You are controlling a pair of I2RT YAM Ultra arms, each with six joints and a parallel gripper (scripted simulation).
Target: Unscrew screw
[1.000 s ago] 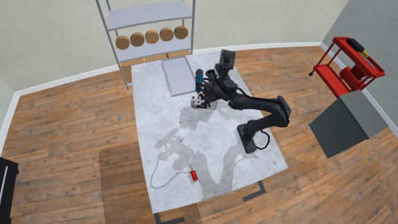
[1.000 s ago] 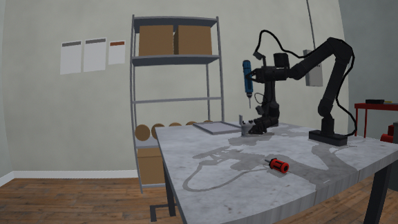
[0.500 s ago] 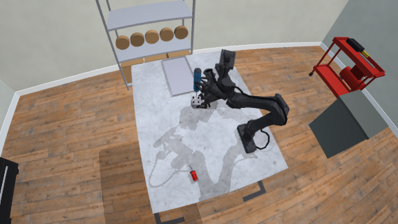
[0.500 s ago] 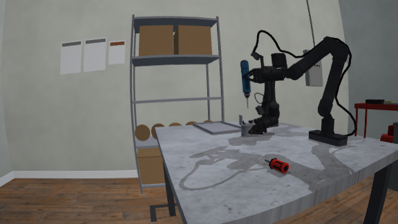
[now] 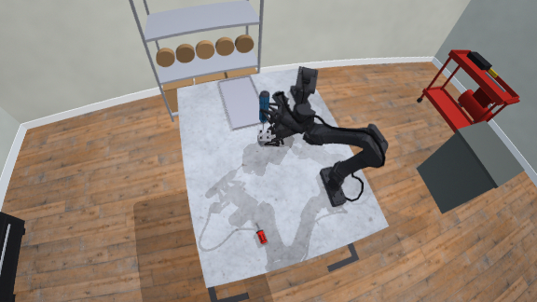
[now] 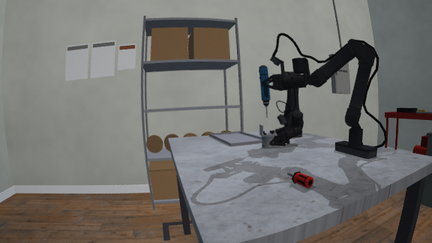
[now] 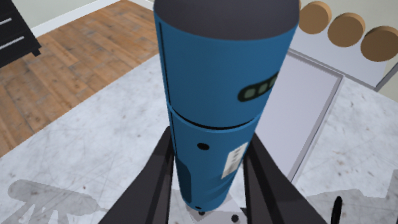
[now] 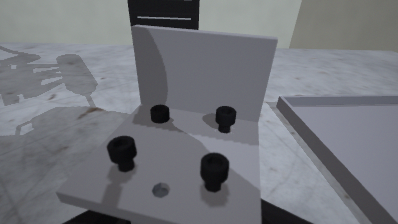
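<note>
Now: the joint module right at my right hand. From my right hand the other things lie so: screw 20 mm ahead, 10 mm to the left, 40 mm above; grey bracket 50 mm above; bit 20 mm ahead, 20 mm to the left, 140 mm above.
</note>
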